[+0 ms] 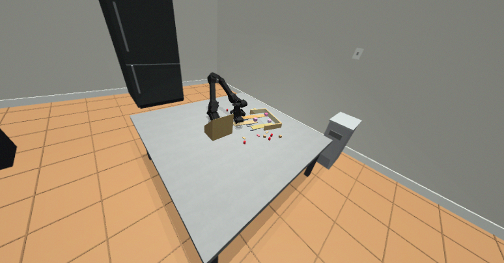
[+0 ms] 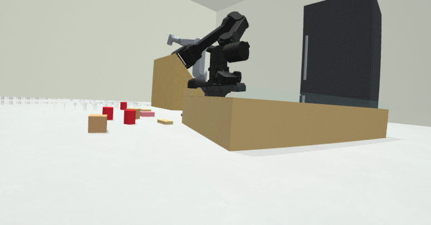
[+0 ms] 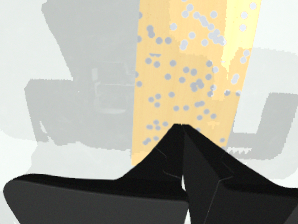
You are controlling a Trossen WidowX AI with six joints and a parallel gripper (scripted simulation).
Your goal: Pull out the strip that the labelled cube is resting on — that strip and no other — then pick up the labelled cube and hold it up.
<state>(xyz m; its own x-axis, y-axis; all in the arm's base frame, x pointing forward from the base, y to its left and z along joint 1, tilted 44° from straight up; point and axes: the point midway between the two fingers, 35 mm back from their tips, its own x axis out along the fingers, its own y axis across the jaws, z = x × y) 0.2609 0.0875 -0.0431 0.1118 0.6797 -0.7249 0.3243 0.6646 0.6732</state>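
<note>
Now: gripper tip 9 cm short of the pale orange speckled strip and 4 cm to the left of it. The rest, counted from my gripper tip: pink slab: 3 cm ahead, 25 cm to the right.
</note>
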